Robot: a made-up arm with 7 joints. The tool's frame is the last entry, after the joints. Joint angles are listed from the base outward. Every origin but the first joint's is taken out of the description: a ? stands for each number. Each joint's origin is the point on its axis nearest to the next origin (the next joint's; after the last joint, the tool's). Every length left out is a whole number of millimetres.
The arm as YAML. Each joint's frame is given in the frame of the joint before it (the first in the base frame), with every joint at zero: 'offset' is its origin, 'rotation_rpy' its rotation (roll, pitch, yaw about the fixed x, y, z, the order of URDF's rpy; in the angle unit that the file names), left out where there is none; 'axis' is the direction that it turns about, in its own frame. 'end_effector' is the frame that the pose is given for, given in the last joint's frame.
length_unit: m
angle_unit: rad
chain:
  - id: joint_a
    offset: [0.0, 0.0, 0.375]
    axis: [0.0, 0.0, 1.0]
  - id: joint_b
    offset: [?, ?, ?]
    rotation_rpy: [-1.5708, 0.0, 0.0]
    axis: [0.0, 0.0, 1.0]
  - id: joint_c
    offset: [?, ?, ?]
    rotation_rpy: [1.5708, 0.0, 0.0]
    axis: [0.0, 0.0, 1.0]
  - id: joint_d
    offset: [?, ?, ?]
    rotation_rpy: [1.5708, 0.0, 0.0]
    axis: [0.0, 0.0, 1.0]
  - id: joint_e
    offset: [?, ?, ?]
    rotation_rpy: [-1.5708, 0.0, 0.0]
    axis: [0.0, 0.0, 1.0]
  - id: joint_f
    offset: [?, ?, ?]
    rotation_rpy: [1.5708, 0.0, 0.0]
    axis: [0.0, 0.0, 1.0]
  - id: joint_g
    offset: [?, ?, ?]
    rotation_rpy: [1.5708, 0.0, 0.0]
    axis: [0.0, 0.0, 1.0]
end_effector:
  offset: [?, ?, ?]
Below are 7 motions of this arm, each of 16 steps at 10 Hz.
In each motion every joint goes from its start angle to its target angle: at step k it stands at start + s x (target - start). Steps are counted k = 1, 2, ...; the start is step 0. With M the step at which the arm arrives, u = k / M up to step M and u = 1 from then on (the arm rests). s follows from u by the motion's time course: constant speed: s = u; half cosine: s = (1 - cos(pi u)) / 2; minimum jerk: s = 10 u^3 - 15 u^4 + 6 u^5.
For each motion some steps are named. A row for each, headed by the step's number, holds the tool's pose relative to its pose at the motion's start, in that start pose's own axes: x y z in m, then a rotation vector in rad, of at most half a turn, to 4 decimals.
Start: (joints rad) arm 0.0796 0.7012 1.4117 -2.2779 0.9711 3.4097 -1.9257
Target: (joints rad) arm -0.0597 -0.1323 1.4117 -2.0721 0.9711 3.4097 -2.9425
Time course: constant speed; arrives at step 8
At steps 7, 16:
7: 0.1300 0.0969 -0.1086 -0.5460 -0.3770 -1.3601
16: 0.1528 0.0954 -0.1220 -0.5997 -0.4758 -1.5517

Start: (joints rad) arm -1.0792 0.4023 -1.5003 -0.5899 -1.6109 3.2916 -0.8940
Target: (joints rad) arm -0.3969 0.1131 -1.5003 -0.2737 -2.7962 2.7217 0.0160
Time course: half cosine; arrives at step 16
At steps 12, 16:
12: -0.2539 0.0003 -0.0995 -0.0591 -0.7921 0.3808
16: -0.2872 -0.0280 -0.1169 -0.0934 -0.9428 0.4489

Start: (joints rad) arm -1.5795 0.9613 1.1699 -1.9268 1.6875 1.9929 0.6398
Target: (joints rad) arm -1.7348 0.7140 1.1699 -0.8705 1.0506 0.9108 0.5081
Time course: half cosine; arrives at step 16
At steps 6, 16:
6: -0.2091 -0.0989 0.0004 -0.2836 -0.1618 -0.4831
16: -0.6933 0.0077 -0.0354 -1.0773 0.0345 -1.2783

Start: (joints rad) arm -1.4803 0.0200 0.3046 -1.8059 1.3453 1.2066 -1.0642
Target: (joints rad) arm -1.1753 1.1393 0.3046 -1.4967 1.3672 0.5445 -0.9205
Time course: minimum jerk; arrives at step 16
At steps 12, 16:
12: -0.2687 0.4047 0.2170 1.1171 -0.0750 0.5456
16: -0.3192 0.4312 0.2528 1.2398 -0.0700 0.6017

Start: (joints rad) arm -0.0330 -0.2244 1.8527 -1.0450 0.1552 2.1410 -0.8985
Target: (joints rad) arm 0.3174 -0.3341 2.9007 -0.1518 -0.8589 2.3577 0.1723
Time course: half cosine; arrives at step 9
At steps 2, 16:
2: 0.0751 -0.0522 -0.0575 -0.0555 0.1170 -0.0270
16: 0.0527 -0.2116 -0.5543 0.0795 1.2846 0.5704

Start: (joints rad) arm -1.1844 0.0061 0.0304 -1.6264 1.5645 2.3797 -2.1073
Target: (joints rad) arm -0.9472 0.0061 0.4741 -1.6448 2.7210 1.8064 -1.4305
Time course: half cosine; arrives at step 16
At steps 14, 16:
14: 0.1686 -0.3367 0.2074 0.9527 0.9939 1.4272
16: 0.1771 -0.3514 0.2096 0.9966 1.0248 1.4810

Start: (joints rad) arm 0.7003 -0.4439 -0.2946 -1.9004 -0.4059 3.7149 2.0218
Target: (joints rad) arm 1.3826 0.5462 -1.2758 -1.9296 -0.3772 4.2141 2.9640
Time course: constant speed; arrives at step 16
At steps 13, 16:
13: 0.1074 0.3544 -0.0732 -0.3618 0.0955 0.4547
16: 0.1079 0.3683 -0.0858 -0.4136 0.0420 0.4669

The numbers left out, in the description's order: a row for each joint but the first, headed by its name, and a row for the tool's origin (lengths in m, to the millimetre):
joint_b: 0.0 0.0 0.0
joint_c: 0.0 -0.276 0.0
joint_d: 0.051 0.0 0.0
joint_e: -0.111 0.517 0.0
joint_f: 0.0 0.0 0.0
joint_g: 0.053 0.0 0.0
tool: 0.0 0.0 0.0

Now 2 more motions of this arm.
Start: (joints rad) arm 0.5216 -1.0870 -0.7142 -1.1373 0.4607 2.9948 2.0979
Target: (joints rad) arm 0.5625 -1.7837 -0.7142 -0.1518 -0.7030 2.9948 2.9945
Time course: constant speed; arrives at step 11
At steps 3, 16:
3: -0.1193 -0.1659 -0.1738 0.3083 -0.2667 0.0367
16: -0.0631 -0.3528 -0.8383 1.3473 -0.7840 0.1943

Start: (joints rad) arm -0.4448 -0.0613 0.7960 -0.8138 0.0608 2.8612 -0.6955
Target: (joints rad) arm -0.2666 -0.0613 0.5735 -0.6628 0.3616 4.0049 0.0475
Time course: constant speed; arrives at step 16
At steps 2, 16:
2: 0.0043 0.0085 -0.0139 -0.0954 0.1325 0.1270
16: 0.0106 0.0376 -0.0981 -0.5149 1.2505 0.9103

